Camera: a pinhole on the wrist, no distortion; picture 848 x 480 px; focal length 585.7 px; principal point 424.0 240.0 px. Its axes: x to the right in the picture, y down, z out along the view. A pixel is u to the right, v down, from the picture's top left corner.
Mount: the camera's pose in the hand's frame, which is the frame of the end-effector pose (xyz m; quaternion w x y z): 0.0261 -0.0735 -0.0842 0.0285 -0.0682 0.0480 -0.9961
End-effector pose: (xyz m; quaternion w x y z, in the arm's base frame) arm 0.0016 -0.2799 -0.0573 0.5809 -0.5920 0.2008 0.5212
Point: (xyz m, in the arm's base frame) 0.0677 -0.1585 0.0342
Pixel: 622 350
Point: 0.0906 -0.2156 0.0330
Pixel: 734 452
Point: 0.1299 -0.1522 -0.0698
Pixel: 222 418
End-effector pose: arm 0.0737 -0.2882 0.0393 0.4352 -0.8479 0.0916 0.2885
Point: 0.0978 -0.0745 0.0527
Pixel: 497 363
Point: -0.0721 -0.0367 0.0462
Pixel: 736 210
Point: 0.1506 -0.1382 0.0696
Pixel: 395 433
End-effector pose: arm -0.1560 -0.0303 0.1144 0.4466 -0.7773 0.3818 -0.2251
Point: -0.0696 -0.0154 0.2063
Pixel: 433 423
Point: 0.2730 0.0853 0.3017
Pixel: outside the picture
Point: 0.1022 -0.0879 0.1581
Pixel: 68 328
